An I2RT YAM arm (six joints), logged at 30 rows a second.
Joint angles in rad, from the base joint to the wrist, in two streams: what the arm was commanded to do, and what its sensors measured. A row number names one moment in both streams.
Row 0, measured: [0.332 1.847 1.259 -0.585 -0.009 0.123]
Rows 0 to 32, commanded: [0.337 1.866 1.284 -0.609 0.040 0.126]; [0.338 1.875 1.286 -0.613 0.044 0.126]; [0.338 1.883 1.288 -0.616 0.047 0.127]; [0.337 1.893 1.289 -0.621 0.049 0.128]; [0.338 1.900 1.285 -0.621 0.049 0.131]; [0.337 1.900 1.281 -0.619 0.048 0.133]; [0.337 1.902 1.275 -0.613 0.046 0.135]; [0.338 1.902 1.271 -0.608 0.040 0.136]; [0.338 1.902 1.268 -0.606 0.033 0.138]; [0.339 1.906 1.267 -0.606 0.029 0.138]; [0.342 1.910 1.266 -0.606 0.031 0.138]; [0.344 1.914 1.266 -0.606 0.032 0.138]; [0.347 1.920 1.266 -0.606 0.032 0.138]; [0.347 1.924 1.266 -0.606 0.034 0.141]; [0.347 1.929 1.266 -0.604 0.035 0.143]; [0.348 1.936 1.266 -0.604 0.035 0.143]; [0.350 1.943 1.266 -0.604 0.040 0.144]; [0.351 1.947 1.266 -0.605 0.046 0.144]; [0.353 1.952 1.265 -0.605 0.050 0.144]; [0.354 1.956 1.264 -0.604 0.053 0.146]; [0.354 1.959 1.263 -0.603 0.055 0.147]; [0.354 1.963 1.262 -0.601 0.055 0.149]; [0.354 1.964 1.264 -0.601 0.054 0.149]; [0.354 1.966 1.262 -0.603 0.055 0.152]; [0.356 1.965 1.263 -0.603 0.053 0.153]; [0.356 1.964 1.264 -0.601 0.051 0.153]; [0.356 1.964 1.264 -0.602 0.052 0.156]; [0.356 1.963 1.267 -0.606 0.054 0.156]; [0.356 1.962 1.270 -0.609 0.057 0.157]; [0.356 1.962 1.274 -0.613 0.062 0.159]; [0.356 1.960 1.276 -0.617 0.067 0.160]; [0.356 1.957 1.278 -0.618 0.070 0.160]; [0.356 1.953 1.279 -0.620 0.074 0.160]
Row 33, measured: [0.348 1.938 1.272 -0.595 0.042 0.151]
